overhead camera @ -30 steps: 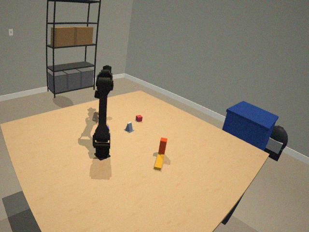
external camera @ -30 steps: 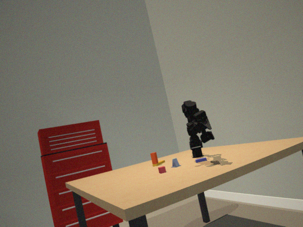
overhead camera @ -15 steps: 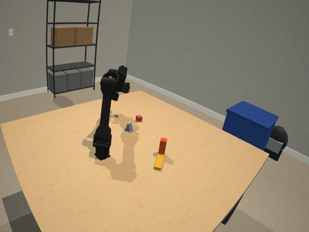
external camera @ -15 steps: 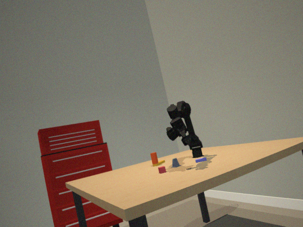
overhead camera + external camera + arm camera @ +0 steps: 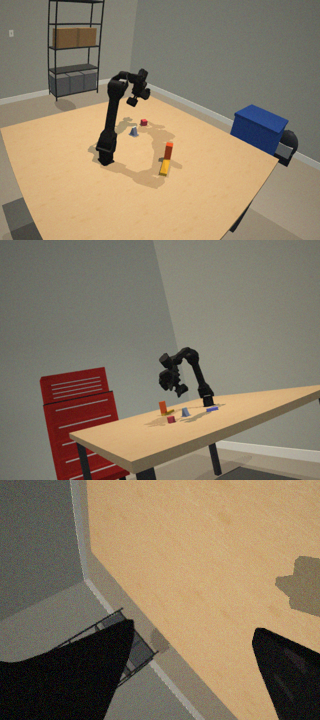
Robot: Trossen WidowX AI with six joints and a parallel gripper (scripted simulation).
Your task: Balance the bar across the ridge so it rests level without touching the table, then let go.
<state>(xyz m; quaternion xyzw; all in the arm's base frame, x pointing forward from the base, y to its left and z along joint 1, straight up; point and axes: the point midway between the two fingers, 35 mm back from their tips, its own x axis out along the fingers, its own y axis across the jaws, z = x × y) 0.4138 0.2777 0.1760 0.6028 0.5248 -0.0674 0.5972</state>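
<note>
Now: the red cube 140 mm below my gripper tip and 110 mm to the right of it. Also, from my gripper tip: small blue block 280 mm behind, 140 mm below, 80 mm to the right.
</note>
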